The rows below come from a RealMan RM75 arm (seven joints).
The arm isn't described. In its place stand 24 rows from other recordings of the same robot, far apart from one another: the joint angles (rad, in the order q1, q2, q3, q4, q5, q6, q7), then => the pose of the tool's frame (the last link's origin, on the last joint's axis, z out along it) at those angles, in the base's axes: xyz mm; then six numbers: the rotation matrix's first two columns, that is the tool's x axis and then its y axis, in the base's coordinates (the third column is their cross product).
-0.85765 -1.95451 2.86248 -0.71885 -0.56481 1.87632 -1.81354 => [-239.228 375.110 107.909 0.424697 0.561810 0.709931 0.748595 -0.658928 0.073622]
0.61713 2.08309 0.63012 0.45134 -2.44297 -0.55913 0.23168 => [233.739 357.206 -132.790 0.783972 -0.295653 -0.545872 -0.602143 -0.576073 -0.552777]
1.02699 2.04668 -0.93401 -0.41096 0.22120 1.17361 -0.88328 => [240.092 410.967 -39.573 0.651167 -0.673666 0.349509 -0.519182 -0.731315 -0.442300]
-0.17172 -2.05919 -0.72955 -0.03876 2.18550 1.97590 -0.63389 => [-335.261 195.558 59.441 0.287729 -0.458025 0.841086 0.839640 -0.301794 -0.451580]
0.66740 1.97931 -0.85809 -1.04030 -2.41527 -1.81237 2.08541 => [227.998 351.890 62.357 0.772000 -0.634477 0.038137 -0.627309 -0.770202 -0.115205]
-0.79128 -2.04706 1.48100 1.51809 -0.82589 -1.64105 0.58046 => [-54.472 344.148 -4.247 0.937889 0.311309 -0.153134 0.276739 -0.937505 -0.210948]
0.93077 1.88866 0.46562 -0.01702 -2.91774 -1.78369 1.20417 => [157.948 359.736 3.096 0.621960 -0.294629 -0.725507 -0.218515 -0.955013 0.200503]
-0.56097 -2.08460 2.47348 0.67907 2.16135 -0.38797 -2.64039 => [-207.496 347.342 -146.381 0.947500 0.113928 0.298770 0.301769 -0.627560 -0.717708]
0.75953 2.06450 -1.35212 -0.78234 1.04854 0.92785 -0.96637 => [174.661 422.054 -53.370 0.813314 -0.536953 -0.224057 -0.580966 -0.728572 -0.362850]
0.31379 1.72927 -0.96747 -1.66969 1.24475 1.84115 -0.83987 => [197.222 293.999 186.999 0.884602 -0.454744 -0.103382 -0.459380 -0.811527 -0.361102]
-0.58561 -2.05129 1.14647 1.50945 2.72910 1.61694 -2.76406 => [-194.980 370.926 80.164 0.565451 0.821109 0.077746 0.673221 -0.405033 -0.618645]
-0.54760 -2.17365 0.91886 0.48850 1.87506 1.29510 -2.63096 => [-246.219 318.848 -86.898 -0.295771 0.932057 0.209259 0.883260 0.183403 0.431527]
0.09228 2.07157 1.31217 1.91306 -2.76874 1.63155 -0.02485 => [202.224 232.945 -7.530 0.475339 -0.872449 0.113516 -0.670747 -0.442856 -0.594960]
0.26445 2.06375 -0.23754 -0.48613 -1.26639 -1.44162 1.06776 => [378.559 274.946 128.775 0.421849 0.189272 -0.886690 -0.874395 -0.173668 -0.453071]
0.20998 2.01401 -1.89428 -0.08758 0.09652 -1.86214 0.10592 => [318.263 219.031 31.700 0.665163 0.481663 -0.570579 -0.441890 -0.362044 -0.820766]
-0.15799 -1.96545 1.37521 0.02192 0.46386 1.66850 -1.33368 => [-372.902 203.575 33.525 -0.100189 0.249300 0.963230 0.928466 -0.324567 0.180577]
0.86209 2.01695 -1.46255 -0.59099 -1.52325 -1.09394 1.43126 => [121.671 405.828 -66.552 0.937851 -0.062107 -0.341435 -0.131263 -0.974247 -0.183336]
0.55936 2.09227 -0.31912 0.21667 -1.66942 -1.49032 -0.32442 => [239.655 287.309 -82.752 0.784422 0.483513 -0.388456 -0.076360 -0.546259 -0.834128]
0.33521 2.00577 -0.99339 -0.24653 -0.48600 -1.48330 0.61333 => [332.857 312.016 91.576 0.509174 0.342950 -0.789384 -0.761347 -0.248241 -0.598939]
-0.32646 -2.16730 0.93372 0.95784 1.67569 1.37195 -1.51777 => [-241.698 328.302 11.279 0.699341 0.283679 0.656086 0.561671 -0.785797 -0.258938]
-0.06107 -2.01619 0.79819 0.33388 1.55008 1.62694 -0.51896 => [-368.857 172.566 -0.990 0.816167 0.040434 0.576399 0.413627 -0.737431 -0.533956]
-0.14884 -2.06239 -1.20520 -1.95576 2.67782 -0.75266 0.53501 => [-75.023 302.341 -1.716 0.973521 0.025381 0.227186 0.181688 -0.689041 -0.701578]
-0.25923 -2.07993 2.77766 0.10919 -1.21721 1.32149 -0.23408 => [-368.451 251.824 -21.014 0.674772 0.029322 0.737444 0.733594 -0.135996 -0.665842]
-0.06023 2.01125 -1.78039 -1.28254 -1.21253 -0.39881 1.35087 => [269.770 300.232 -11.386 0.813832 -0.275806 -0.511477 -0.577495 -0.481768 -0.659089]
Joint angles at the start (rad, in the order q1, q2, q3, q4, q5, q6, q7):
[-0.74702, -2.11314, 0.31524, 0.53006, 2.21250, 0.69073, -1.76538]
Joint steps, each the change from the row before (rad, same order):
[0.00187, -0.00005, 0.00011, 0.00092, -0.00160, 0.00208, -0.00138]
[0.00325, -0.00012, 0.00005, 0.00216, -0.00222, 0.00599, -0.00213]
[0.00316, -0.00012, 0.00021, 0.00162, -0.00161, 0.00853, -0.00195]
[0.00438, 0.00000, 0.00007, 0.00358, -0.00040, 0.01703, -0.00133]
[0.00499, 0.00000, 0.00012, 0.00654, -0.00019, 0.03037, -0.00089]
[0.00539, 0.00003, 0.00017, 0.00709, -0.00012, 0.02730, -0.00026]
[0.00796, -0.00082, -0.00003, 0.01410, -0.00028, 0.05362, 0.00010]
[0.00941, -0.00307, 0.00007, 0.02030, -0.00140, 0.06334, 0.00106]
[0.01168, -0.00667, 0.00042, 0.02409, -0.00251, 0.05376, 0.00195]
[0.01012, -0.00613, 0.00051, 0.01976, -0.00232, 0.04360, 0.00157]
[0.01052, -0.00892, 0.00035, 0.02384, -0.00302, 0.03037, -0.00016]
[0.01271, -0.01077, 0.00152, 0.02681, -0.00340, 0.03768, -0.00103]
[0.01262, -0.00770, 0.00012, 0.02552, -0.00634, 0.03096, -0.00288]
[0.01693, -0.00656, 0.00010, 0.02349, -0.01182, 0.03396, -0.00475]
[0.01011, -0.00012, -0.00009, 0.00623, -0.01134, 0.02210, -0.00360]
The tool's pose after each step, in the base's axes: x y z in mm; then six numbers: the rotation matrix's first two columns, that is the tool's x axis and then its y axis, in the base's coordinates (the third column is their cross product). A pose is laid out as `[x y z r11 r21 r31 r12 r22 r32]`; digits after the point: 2 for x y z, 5 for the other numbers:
[-313.87 433.55 25.31 0.44370 0.53840 0.71642 0.88216 -0.12154 -0.45501]
[-314.40 432.64 25.53 0.43979 0.53875 0.71856 0.88458 -0.12157 -0.45026]
[-314.63 431.60 25.32 0.43618 0.54011 0.71974 0.88716 -0.12421 -0.44442]
[-314.48 430.04 25.02 0.43400 0.54249 0.71927 0.88979 -0.13305 -0.43654]
[-312.99 428.07 24.53 0.43343 0.54546 0.71737 0.89289 -0.15218 -0.42377]
[-312.00 426.08 24.50 0.43379 0.54768 0.71545 0.89480 -0.16874 -0.41336]
[-308.80 422.68 24.14 0.43612 0.55101 0.71147 0.89707 -0.20368 -0.39215]
[-304.49 418.44 23.93 0.44071 0.55284 0.70721 0.89716 -0.24525 -0.36736]
[-301.39 413.62 23.86 0.44532 0.55258 0.70452 0.89536 -0.27823 -0.34773]
[-298.94 409.28 23.58 0.44872 0.55263 0.70232 0.89314 -0.30444 -0.33109]
[-297.53 405.49 24.08 0.45094 0.54961 0.70327 0.89127 -0.31954 -0.32176]
[-295.57 400.57 23.97 0.45280 0.54798 0.70334 0.88890 -0.33888 -0.30824]
[-294.74 396.43 25.82 0.45183 0.54367 0.70730 0.88796 -0.35040 -0.29791]
[-294.98 391.01 27.94 0.44407 0.54039 0.71469 0.88992 -0.35874 -0.28170]
[-295.36 387.70 29.19 0.43429 0.53984 0.72109 0.89292 -0.36350 -0.26565]

